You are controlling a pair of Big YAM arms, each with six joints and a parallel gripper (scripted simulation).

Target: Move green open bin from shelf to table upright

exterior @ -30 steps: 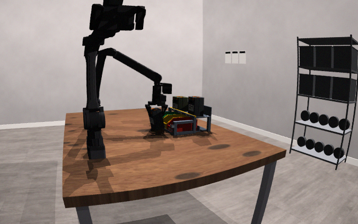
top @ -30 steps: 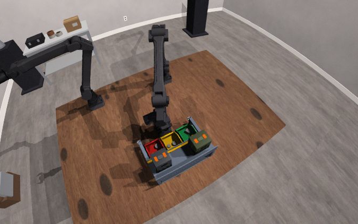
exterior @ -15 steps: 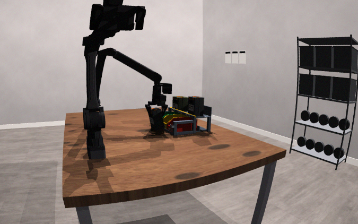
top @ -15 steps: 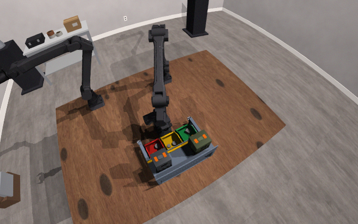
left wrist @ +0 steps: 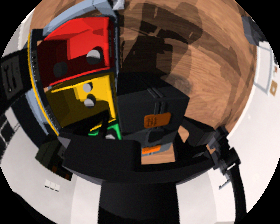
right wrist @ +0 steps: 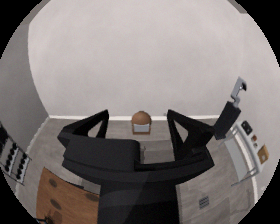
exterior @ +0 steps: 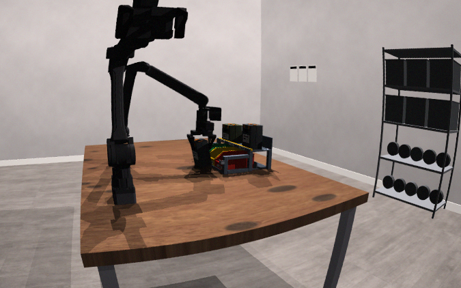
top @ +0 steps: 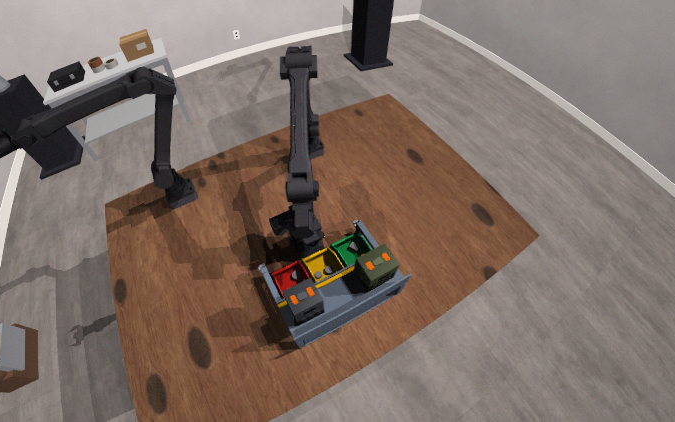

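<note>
The black box is 2 cm below my left hand. Also, from my left hand: grey shelf 16 cm ahead, 1 cm to the left, 3 cm below; yellow bin 14 cm ahead, 1 cm to the left, 5 cm below; green open bin 13 cm ahead, 12 cm to the left, 5 cm below.
</note>
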